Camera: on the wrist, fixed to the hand. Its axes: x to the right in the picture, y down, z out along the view.
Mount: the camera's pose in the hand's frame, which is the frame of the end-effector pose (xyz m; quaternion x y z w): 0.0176 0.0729 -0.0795 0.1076 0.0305 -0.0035 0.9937
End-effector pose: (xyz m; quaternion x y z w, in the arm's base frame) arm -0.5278 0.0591 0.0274 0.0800 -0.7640 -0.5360 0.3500
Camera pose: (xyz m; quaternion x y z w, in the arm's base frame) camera -0.4731 0.0198 0.1134 0.1362 -0.8060 -0.4492 0.3606
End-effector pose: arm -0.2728 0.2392 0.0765 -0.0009 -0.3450 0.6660 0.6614
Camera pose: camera -0.3028 0.2994 -0.0097 0.0512 -0.2510 0.6966 0.6702
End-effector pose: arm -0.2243 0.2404 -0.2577 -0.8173 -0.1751 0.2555 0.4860
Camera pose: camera -0.1606 0.1598 -0.2949 -0.7670 -0.1345 0.2461 0.5771
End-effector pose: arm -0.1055 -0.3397 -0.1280 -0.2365 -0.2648 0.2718 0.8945
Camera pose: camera -0.0714 -0.2972 -0.2227 -0.1461 -0.2074 0.2882 0.9233
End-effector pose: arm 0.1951 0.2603 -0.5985 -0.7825 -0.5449 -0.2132 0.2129
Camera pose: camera 0.2614 0.2057 -0.5308 -0.7463 -0.5607 -0.1778 0.3116
